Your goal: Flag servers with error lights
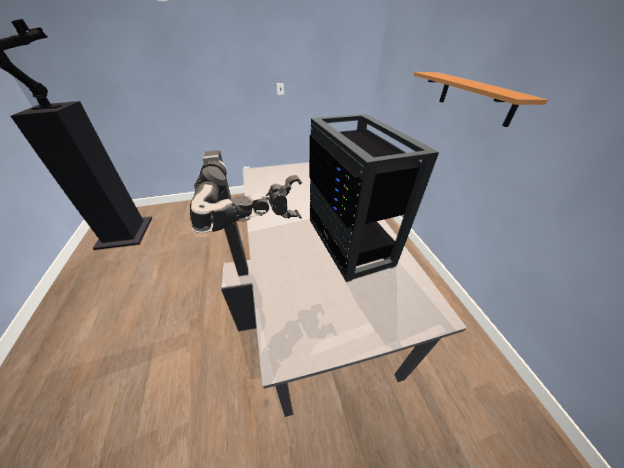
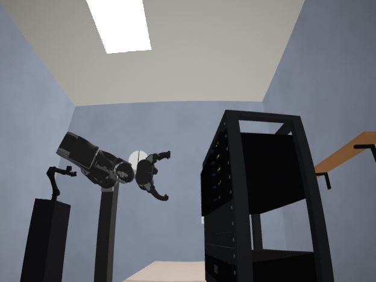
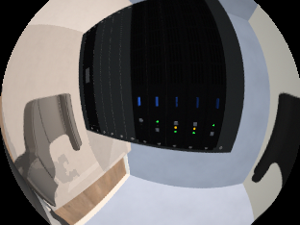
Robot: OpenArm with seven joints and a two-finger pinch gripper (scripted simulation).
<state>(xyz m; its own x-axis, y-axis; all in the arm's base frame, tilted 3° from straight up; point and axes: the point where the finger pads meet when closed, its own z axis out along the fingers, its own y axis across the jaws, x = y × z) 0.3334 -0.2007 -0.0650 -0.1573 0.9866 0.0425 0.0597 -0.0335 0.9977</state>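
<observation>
Now: hand 15 cm short of the locate button, 3 cm to the left of it and 5 cm below it. Round my hand: information tag (18 cm ahead, 3 cm to the left, 5 cm above).
</observation>
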